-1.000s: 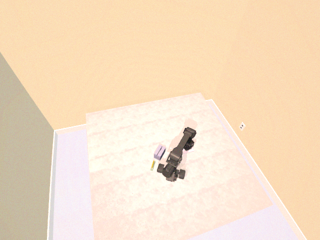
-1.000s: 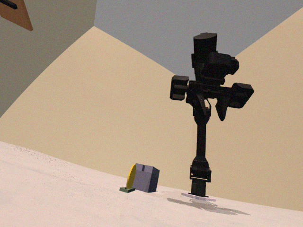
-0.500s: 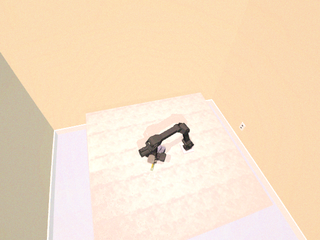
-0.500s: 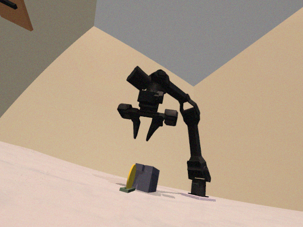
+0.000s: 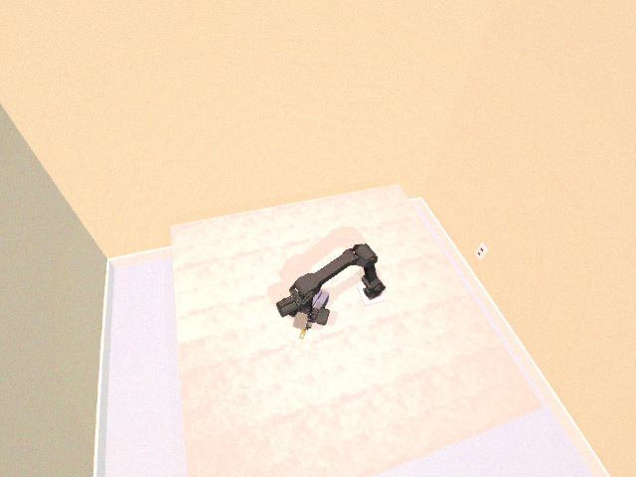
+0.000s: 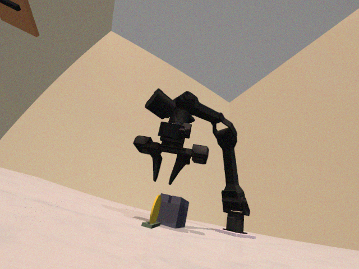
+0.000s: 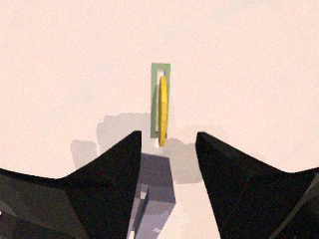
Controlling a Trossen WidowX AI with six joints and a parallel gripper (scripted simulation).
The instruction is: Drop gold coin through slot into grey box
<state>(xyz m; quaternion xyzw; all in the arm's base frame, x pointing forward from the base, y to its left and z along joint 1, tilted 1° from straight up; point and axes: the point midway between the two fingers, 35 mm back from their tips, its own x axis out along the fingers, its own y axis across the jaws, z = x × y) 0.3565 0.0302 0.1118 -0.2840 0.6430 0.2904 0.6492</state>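
Right now my gripper tip is 6 cm above the gold coin.
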